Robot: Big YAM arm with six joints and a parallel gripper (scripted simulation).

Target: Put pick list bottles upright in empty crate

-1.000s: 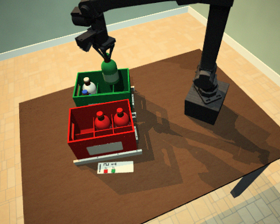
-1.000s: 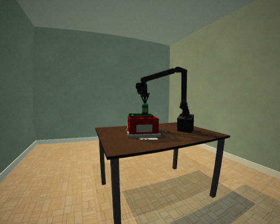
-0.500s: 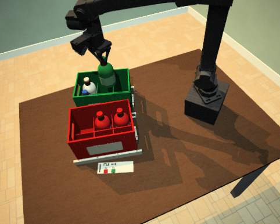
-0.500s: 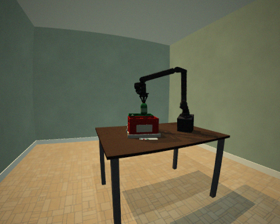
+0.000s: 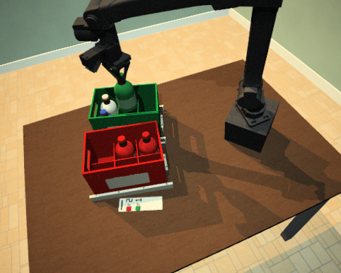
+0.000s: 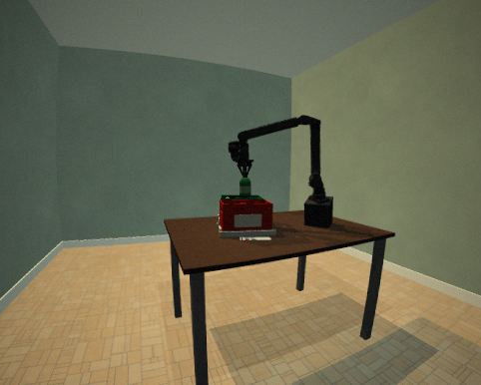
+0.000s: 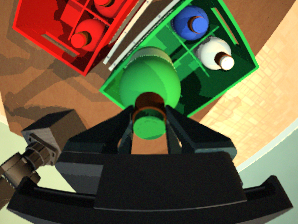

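Right now the green bottle is 6 cm below my hand. From my hand the other things lie so: blue-capped bottle: 10 cm ahead, 3 cm to the right, 24 cm below; then white bottle: 8 cm ahead, 12 cm to the right, 24 cm below; then green crate: 6 cm to the right, 24 cm below.
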